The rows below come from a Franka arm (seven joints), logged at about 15 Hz.
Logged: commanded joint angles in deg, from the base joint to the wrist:
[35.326 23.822 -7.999 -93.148 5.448 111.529 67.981]
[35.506 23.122 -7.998 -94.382 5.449 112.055 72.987]
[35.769 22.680 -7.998 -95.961 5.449 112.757 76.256]
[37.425 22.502 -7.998 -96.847 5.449 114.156 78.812]
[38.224 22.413 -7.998 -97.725 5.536 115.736 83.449]
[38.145 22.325 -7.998 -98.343 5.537 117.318 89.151]
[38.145 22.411 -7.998 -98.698 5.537 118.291 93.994]
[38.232 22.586 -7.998 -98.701 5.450 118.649 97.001]
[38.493 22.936 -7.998 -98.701 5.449 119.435 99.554]
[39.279 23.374 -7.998 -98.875 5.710 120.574 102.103]
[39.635 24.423 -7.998 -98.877 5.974 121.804 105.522]
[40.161 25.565 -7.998 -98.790 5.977 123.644 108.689]
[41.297 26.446 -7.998 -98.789 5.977 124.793 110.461]
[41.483 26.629 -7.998 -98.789 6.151 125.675 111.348]
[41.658 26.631 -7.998 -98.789 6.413 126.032 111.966]
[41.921 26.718 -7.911 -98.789 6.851 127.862 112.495]
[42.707 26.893 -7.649 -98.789 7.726 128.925 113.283]
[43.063 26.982 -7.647 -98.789 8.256 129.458 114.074]
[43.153 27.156 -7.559 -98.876 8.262 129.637 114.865]
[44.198 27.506 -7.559 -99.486 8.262 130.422 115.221]
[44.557 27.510 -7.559 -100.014 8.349 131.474 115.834]
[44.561 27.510 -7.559 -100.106 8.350 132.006 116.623]
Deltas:
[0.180 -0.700 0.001 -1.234 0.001 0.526 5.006]
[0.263 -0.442 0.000 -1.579 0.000 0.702 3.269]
[1.656 -0.178 0.000 -0.886 0.000 1.399 2.556]
[0.799 -0.089 0.000 -0.878 0.087 1.580 4.637]
[-0.079 -0.088 0.000 -0.618 0.001 1.582 5.702]
[0.000 0.086 0.000 -0.355 0.000 0.973 4.843]
[0.087 0.175 0.000 -0.003 -0.087 0.358 3.007]
[0.261 0.350 0.000 0.000 -0.001 0.786 2.553]
[0.786 0.438 0.000 -0.174 0.261 1.139 2.549]
[0.356 1.049 0.000 -0.002 0.264 1.230 3.419]
[0.526 1.142 0.000 0.087 0.003 1.840 3.167]
[1.136 0.881 0.000 0.001 0.000 1.149 1.772]
[0.186 0.183 0.000 0.000 0.174 0.882 0.887]
[0.175 0.002 0.000 0.000 0.262 0.357 0.618]
[0.263 0.087 0.087 0.000 0.438 1.830 0.529]
[0.786 0.175 0.262 0.000 0.875 1.063 0.788]
[0.356 0.089 0.002 0.000 0.530 0.533 0.791]
[0.090 0.174 0.088 -0.087 0.006 0.179 0.791]
[1.045 0.350 0.000 -0.610 0.000 0.785 0.356]
[0.359 0.004 0.000 -0.528 0.087 1.052 0.613]
[0.004 0.000 0.000 -0.092 0.001 0.532 0.789]

